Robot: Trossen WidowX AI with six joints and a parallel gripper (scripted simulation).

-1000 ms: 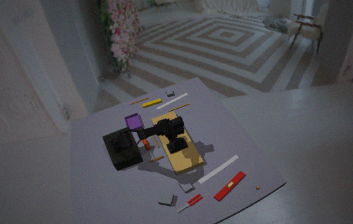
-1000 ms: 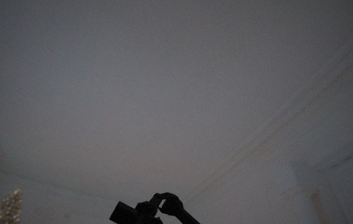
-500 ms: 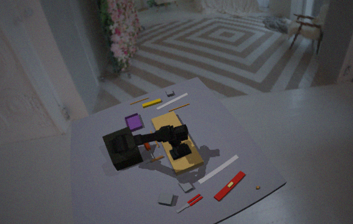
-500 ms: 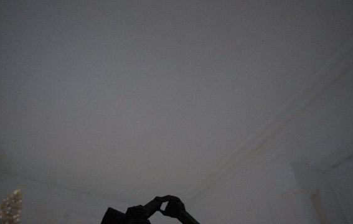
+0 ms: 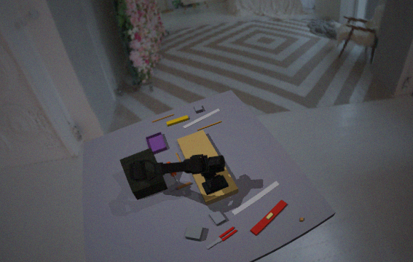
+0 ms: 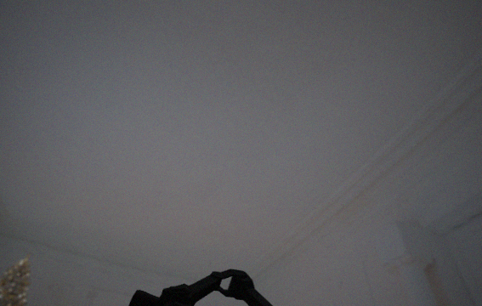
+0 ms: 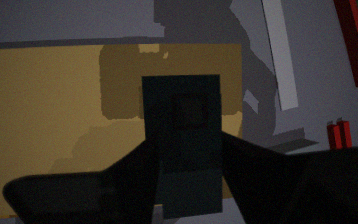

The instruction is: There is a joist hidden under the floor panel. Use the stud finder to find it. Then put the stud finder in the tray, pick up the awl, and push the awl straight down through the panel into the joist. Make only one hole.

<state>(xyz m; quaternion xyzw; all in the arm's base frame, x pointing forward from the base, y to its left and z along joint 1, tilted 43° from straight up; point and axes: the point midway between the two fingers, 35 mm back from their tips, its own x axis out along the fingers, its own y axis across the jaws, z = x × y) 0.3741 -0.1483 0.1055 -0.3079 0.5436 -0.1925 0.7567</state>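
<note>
Right now the purple tray is 25 cm behind my gripper tip, 51 cm to the left of it and 5 cm below it. The rest, counted from my gripper tip: red level (17 cm ahead, 28 cm to the right, 5 cm below); then yellow bar (6 cm behind, 67 cm to the left, 6 cm below); then stud finder (1 cm ahead, 2 cm above).
</note>
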